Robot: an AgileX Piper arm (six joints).
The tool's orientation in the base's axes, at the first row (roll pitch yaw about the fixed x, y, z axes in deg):
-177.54 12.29 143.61
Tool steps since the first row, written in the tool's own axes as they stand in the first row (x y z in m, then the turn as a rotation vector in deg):
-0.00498 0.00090 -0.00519 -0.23 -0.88 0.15
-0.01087 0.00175 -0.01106 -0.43 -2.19 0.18
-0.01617 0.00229 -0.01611 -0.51 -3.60 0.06
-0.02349 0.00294 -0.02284 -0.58 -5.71 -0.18
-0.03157 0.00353 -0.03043 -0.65 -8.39 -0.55
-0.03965 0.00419 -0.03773 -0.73 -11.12 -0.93
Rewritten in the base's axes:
0.00370 -0.00133 0.00609 -0.33 -0.86 -0.06
0.00799 -0.00313 0.01304 -0.95 -2.03 0.01
0.01175 -0.00495 0.01907 -1.75 -3.18 0.20
0.01691 -0.00760 0.02717 -3.00 -4.87 0.54
0.02252 -0.01059 0.03628 -4.60 -6.99 1.03
0.02820 -0.01357 0.04510 -6.23 -9.16 1.53

